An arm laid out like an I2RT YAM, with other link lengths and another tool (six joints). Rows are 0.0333 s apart.
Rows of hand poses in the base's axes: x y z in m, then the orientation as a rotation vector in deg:
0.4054 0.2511 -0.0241 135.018 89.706 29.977
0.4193 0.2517 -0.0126 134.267 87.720 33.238
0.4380 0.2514 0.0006 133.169 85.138 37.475
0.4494 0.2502 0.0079 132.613 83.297 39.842
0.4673 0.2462 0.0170 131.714 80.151 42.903
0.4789 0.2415 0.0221 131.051 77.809 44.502
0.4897 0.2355 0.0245 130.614 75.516 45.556
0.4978 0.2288 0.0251 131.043 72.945 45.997
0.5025 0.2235 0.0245 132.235 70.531 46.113
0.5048 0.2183 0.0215 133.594 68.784 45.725
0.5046 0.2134 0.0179 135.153 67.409 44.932
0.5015 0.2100 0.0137 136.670 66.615 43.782
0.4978 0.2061 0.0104 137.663 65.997 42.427
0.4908 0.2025 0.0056 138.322 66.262 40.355
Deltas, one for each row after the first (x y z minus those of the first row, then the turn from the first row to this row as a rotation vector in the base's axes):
0.0139 0.0006 0.0115 0.609 -2.633 -0.714
0.0326 0.0003 0.0247 1.432 -6.090 -1.600
0.0440 -0.0009 0.0320 1.892 -8.118 -2.364
0.0619 -0.0049 0.0411 2.257 -11.101 -3.812
0.0735 -0.0096 0.0462 2.205 -13.014 -4.989
0.0843 -0.0156 0.0486 2.035 -14.540 -6.272
0.0924 -0.0223 0.0492 2.067 -15.390 -8.037
0.0971 -0.0276 0.0486 2.490 -15.578 -9.915
0.0994 -0.0328 0.0456 2.879 -15.203 -11.447
0.0992 -0.0377 0.0420 3.254 -14.395 -12.819
0.0961 -0.0411 0.0378 3.509 -13.257 -13.832
0.0924 -0.0450 0.0345 3.323 -12.276 -14.647
0.0854 -0.0486 0.0297 2.654 -10.885 -14.904

